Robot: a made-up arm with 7 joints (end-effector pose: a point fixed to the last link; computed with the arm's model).
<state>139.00 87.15 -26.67 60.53 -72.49 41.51 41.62</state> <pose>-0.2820 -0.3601 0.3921 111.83 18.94 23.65</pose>
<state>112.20 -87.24 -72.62 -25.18 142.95 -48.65 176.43</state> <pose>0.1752 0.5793 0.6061 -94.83 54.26 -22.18</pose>
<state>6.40 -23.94 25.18 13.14 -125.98 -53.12 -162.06</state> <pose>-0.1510 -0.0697 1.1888 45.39 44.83 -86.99</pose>
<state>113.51 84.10 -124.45 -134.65 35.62 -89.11 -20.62</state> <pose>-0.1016 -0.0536 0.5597 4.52 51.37 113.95</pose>
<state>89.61 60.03 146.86 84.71 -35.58 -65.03 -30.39</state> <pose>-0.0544 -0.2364 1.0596 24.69 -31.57 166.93</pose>
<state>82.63 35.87 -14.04 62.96 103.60 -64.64 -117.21</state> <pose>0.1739 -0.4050 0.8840 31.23 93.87 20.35</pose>
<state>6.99 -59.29 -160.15 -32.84 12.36 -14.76 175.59</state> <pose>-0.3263 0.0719 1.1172 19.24 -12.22 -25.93</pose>
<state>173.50 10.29 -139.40 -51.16 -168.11 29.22 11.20</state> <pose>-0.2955 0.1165 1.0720 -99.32 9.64 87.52</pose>
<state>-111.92 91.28 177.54 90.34 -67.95 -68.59 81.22</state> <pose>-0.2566 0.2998 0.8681 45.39 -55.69 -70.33</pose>
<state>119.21 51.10 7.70 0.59 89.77 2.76 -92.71</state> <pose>-0.2242 -0.4176 1.0212 54.15 31.08 -115.29</pose>
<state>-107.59 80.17 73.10 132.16 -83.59 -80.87 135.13</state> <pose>0.1117 0.2323 0.7018 -40.59 10.06 -153.13</pose>
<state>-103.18 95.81 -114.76 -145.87 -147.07 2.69 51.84</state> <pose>0.0911 0.1539 0.5250 106.52 -26.90 82.33</pose>
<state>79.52 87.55 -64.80 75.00 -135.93 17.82 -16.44</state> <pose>0.3298 -0.3551 0.4849 -102.27 68.36 -101.09</pose>
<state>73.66 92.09 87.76 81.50 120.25 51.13 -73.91</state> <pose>-0.1313 -0.4531 0.6135 12.59 -54.36 81.46</pose>
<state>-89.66 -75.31 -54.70 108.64 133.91 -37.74 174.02</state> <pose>-0.2667 -0.1980 0.8201 -113.90 32.44 90.75</pose>
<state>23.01 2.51 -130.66 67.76 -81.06 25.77 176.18</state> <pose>0.0174 0.3167 1.0671 -63.58 -34.44 26.76</pose>
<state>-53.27 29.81 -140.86 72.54 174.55 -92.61 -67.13</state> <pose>-0.1219 0.1695 1.0097 -69.85 -138.74 61.52</pose>
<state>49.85 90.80 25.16 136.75 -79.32 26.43 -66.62</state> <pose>0.0038 -0.1568 0.4243 -133.15 46.39 45.08</pose>
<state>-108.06 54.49 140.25 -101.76 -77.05 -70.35 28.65</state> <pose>-0.3557 0.2456 0.6755 -65.92 -88.10 124.99</pose>
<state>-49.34 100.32 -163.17 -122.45 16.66 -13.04 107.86</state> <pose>0.0205 0.1155 0.3771 -12.94 -143.26 77.14</pose>
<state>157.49 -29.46 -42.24 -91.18 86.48 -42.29 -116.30</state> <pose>0.2335 0.2462 0.7910 -140.03 6.88 -69.26</pose>
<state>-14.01 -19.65 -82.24 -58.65 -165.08 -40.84 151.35</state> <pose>-0.1398 -0.1724 1.1350 6.88 -26.73 116.67</pose>
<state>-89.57 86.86 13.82 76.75 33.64 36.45 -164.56</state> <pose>0.1071 0.5048 0.3691 57.18 131.95 -1.96</pose>
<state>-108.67 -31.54 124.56 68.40 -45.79 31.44 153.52</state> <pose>0.2818 -0.3014 0.9006 -72.35 73.23 -52.91</pose>
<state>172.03 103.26 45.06 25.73 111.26 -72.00 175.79</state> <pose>-0.5166 -0.0558 0.3743 160.47 -33.56 16.07</pose>
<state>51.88 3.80 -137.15 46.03 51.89 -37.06 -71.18</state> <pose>0.0515 0.1398 1.2178 -36.79 3.22 112.74</pose>
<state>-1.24 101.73 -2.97 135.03 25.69 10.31 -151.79</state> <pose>0.1245 0.0114 0.2960 -114.99 -64.99 77.49</pose>
